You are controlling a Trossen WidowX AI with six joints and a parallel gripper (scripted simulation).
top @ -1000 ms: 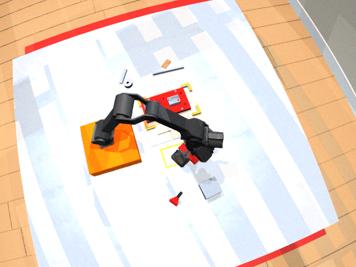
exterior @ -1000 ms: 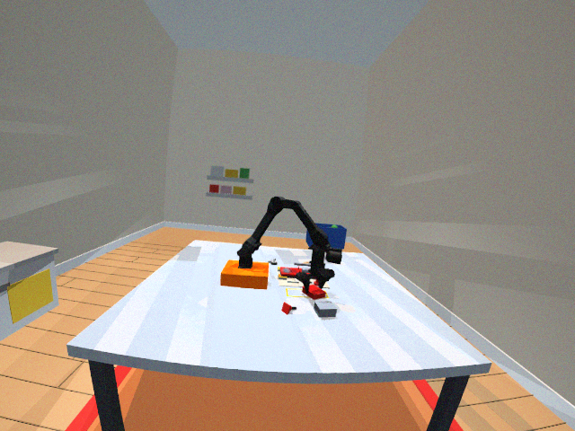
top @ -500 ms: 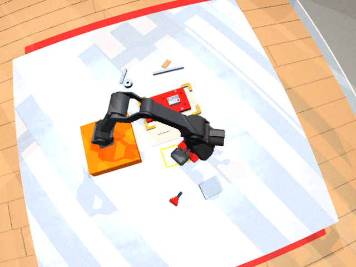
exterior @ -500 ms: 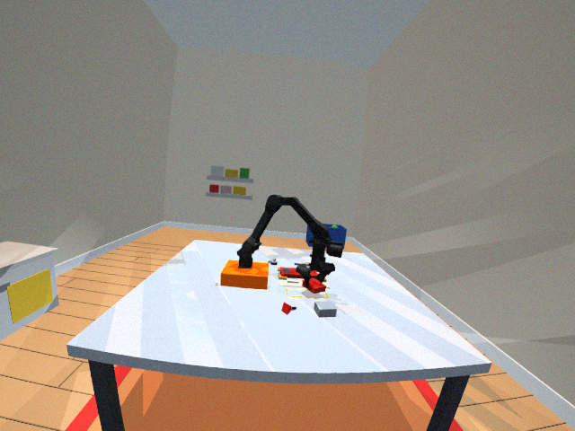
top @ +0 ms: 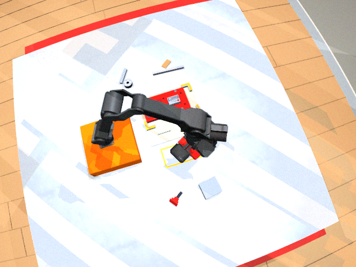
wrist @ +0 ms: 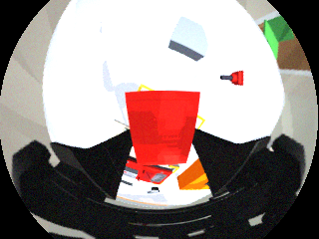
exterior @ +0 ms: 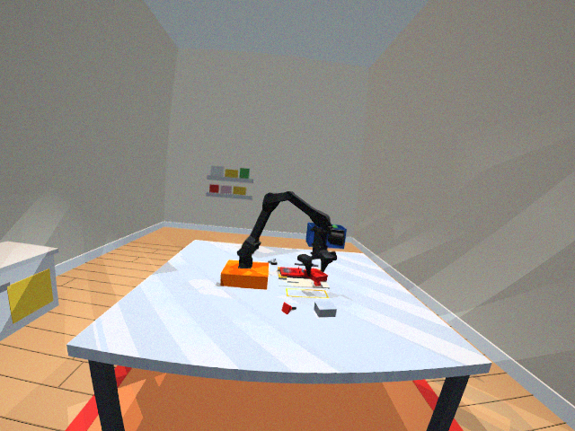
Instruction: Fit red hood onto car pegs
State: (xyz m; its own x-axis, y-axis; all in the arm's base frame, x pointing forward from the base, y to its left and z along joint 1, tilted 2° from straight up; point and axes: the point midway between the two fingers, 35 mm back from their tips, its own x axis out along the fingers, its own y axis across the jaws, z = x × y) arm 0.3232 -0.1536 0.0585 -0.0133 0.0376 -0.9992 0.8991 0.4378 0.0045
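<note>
The engine block lies 240 mm to the left of my gripper tip and 70 mm below it. From my gripper tip the other things lie so: grey block: 170 mm to the right, 70 mm below, 10 mm ahead; then red hood: 10 mm above; then grey bar: 400 mm to the left, 80 mm below, 40 mm ahead.
</note>
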